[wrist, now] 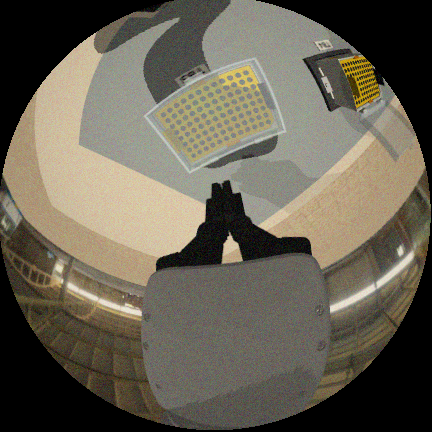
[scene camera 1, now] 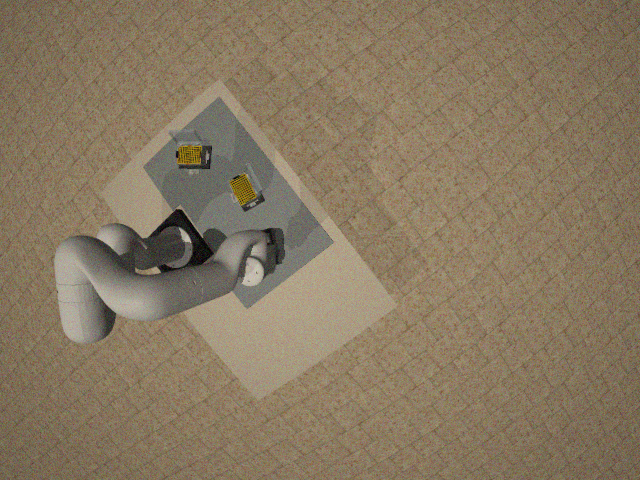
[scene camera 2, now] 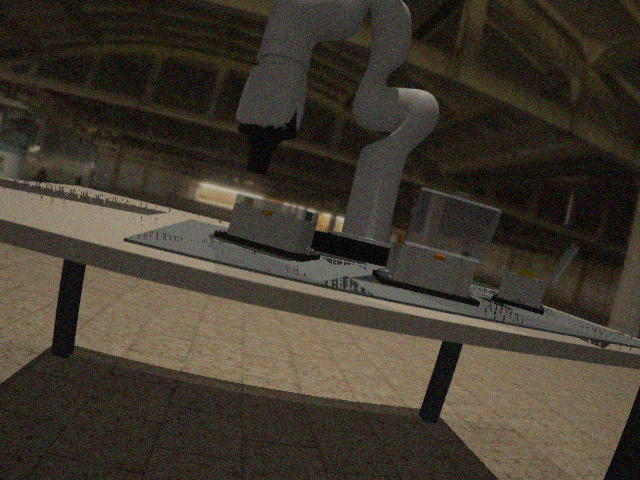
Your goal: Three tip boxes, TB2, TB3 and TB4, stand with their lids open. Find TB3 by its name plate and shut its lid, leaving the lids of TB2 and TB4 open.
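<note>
The box with the plate read as TB3 (wrist: 215, 115) (scene camera 2: 271, 227) has its clear lid lying down over the yellow tip rack; whether it is latched cannot be told. In scene camera 1 it is hidden under the arm. TB4 (wrist: 345, 80) (scene camera 1: 245, 190) (scene camera 2: 434, 268) stands with its clear lid (scene camera 2: 454, 222) raised. The third box (scene camera 1: 189, 155) (scene camera 2: 522, 289) has its lid (scene camera 2: 563, 266) open and tilted back; its plate is not readable. My gripper (wrist: 223, 192) (scene camera 2: 256, 172) is shut and empty, above TB3's lid level and apart from it, beside its hinge edge in the wrist view.
The boxes stand on a grey mat (scene camera 1: 222, 113) (wrist: 115, 115) on a pale table (scene camera 1: 310, 330). The arm's black base plate (scene camera 1: 178, 219) is beside the mat. TB4's raised lid stands between TB3 and the third box's lid in scene camera 2.
</note>
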